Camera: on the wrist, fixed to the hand. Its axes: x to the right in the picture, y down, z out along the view.
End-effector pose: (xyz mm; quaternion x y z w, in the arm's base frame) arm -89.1 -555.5 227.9 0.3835 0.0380 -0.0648 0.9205
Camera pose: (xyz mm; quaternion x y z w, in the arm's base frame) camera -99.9 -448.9 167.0 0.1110 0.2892 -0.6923 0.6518
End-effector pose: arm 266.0 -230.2 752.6 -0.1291 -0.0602 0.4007 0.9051
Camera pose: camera 261.1 -242.4 630.1 -0.1680 -0.2041 -0.3615 0.8941
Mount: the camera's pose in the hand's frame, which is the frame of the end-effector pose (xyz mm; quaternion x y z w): -13.0 30.1 -118.8 -0.1402 -0.0169 -0.7017 0.6984
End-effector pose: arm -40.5 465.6 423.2 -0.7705 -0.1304 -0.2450 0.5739
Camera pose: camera -64.1 344.7 417.9 -0.5312 -0.6070 -0.5790 0.1187
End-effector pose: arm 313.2 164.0 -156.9 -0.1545 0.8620 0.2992 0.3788
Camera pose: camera 240.4 112.6 -71.8 -0.7608 0.4453 0.0666 0.4674
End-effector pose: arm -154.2 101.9 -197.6 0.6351 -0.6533 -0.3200 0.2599
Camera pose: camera -84.8 104.1 -95.8 0.8600 0.0299 -0.5081 0.0350
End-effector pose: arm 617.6 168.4 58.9 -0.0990 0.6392 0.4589 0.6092
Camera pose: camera 518.3 95.6 64.8 -0.5953 0.3023 -0.0157 0.7443
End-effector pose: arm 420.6 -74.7 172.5 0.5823 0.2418 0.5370 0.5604
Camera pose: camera 300.5 -47.2 171.0 0.1675 0.4927 0.0059 0.8539
